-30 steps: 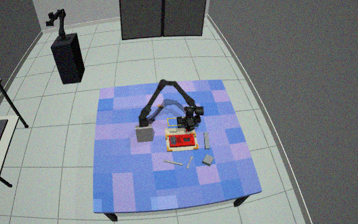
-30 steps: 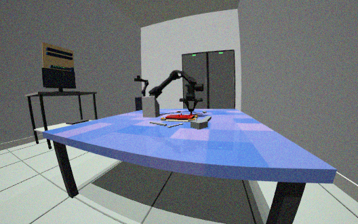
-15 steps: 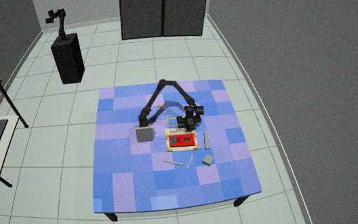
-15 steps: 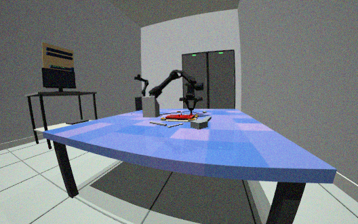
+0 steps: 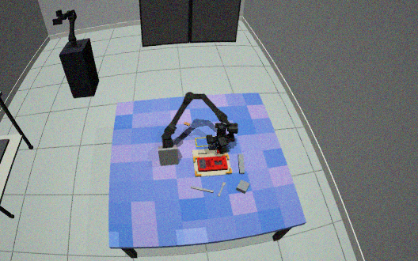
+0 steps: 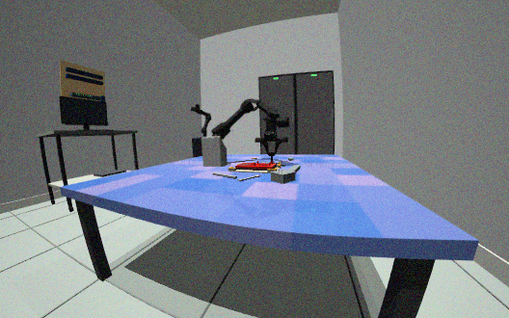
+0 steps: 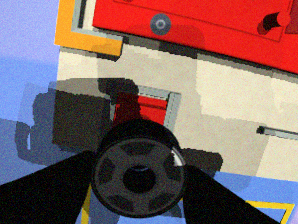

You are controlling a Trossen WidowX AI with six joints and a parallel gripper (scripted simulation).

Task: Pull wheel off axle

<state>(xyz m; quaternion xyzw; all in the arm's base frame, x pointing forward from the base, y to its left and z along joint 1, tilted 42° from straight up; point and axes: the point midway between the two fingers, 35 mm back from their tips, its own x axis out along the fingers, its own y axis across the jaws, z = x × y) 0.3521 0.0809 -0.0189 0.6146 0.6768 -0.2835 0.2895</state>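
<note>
The beige base plate lies 50 mm behind my gripper tip, 100 mm to the right of it and 60 mm below it. Also, from my gripper tip: wheel: right at my gripper tip.
</note>
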